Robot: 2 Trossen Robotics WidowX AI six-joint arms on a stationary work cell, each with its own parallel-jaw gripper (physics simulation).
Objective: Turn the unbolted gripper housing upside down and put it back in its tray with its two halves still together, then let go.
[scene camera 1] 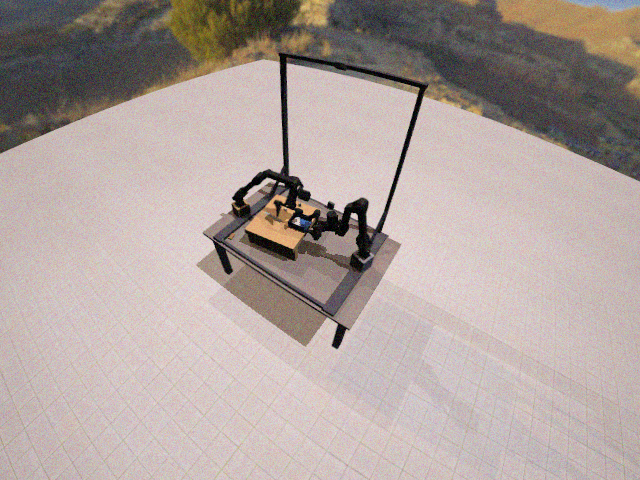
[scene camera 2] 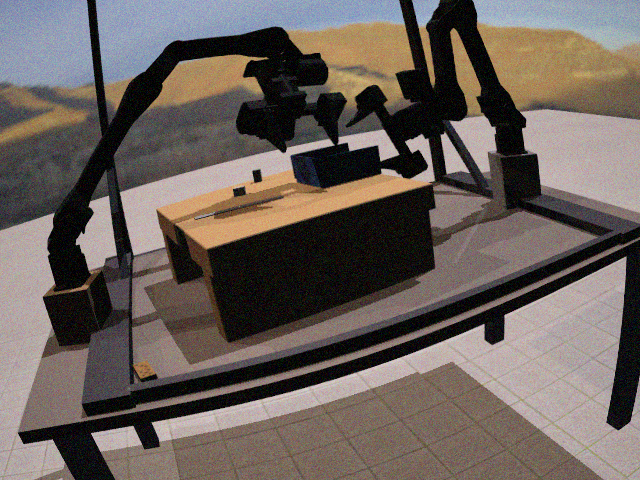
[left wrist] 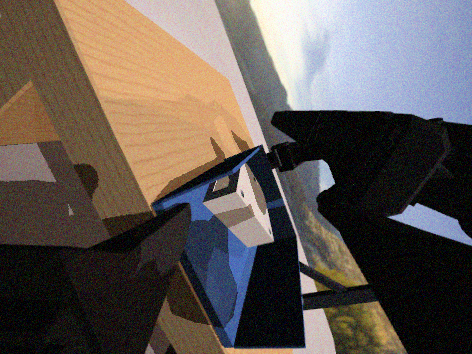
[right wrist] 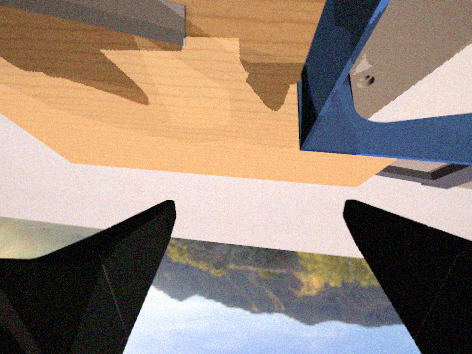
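Where they show: left gripper, fingertip midpoint: (scene camera 1: pixel 303 223) (scene camera 2: pixel 359 146) (left wrist: pixel 262 209); right gripper, fingertip midpoint: (scene camera 1: pixel 283 220) (scene camera 2: pixel 311 147) (left wrist: pixel 278 115) (right wrist: pixel 259 207); left arm's base, link origin: (scene camera 1: pixel 363 254) (scene camera 2: pixel 512 152); right arm's base, link origin: (scene camera 1: pixel 240 203) (scene camera 2: pixel 72 283).
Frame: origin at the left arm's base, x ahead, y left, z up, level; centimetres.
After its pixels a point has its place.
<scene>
The white gripper housing (left wrist: pixel 252 232) @(x 42.7, y 16.9, z 5.1 cm) (right wrist: pixel 410 55) @(x 43.6, y 20.3, z 6.2 cm) sits in one end of the blue tray (left wrist: pixel 250 287) @(x 42.6, y 12.6, z 3.7 cm) (right wrist: pixel 340 120) @(x 42.6, y 23.8, z 6.0 cm) (scene camera 2: pixel 348 167) @(x 39.6, y 22.5, z 5.2 cm). A dark opening shows on one face; the seam between its halves and which side is up cannot be made out. In scene camera 2 the tray's dark walls hide it. My left gripper (scene camera 2: pixel 367 144) @(x 36.8, y 18.1, z 7.9 cm) (left wrist: pixel 262 209) @(x 36.8, y 18.1, z 7.9 cm) is open and empty at the tray's right end, with the housing beyond its fingertips in the left wrist view. My right gripper (scene camera 2: pixel 310 146) @(x 44.9, y 27.6, z 10.2 cm) (right wrist: pixel 259 207) @(x 44.9, y 27.6, z 10.2 cm) is open and empty above the tray's left end.
The tray stands on a wooden bench (scene camera 2: pixel 310 242) @(x 47.1, y 42.5, z -0.6 cm) (left wrist: pixel 150 100) @(x 35.0, y 27.2, z 2.7 cm) near its right end. A long grey bar (scene camera 2: pixel 232 209) @(x 58.9, y 28.4, z 2.8 cm) (right wrist: pixel 100 20) @(x 54.7, y 27.2, z 2.8 cm) lies farther left, with a small dark block (scene camera 2: pixel 238 191) @(x 59.0, y 17.9, z 3.6 cm) behind it. A small wooden piece (scene camera 2: pixel 144 370) @(x 72.2, y 55.0, z -10.9 cm) lies at the table's front left.
</scene>
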